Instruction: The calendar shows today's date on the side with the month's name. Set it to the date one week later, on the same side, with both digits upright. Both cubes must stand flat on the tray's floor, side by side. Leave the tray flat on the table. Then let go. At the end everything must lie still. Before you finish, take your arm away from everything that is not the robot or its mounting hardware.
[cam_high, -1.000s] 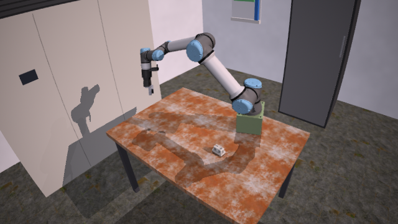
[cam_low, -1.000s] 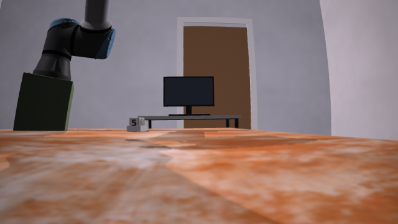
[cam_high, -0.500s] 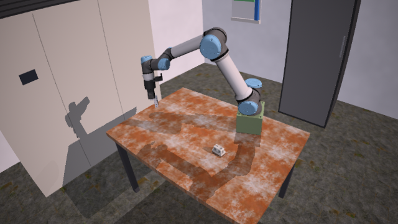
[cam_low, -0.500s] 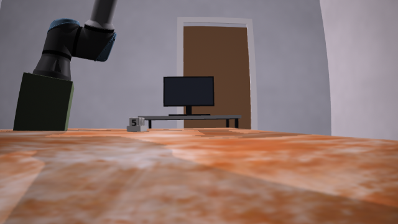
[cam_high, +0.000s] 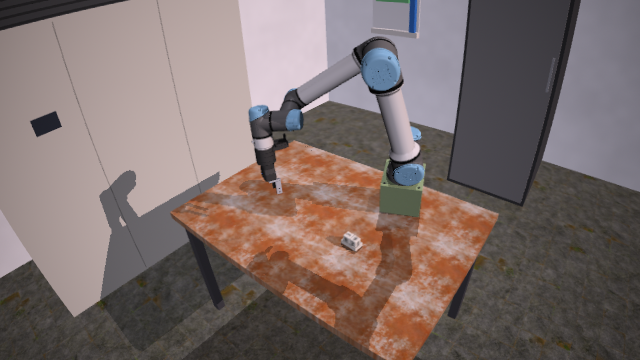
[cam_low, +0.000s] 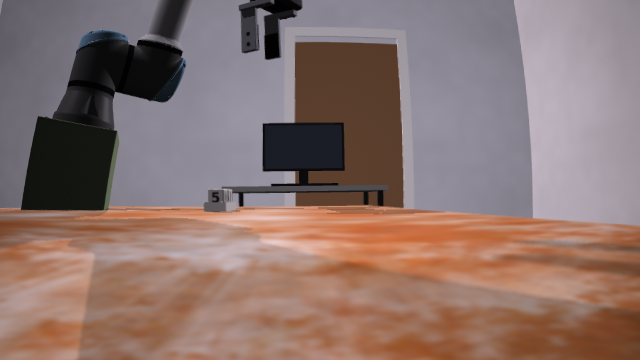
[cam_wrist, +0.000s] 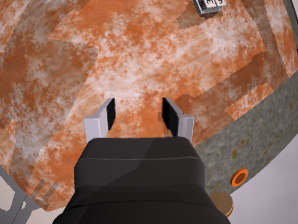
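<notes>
My gripper is now 15 cm past the white tray, 27 cm to the right of it and 22 cm above it.
</notes>
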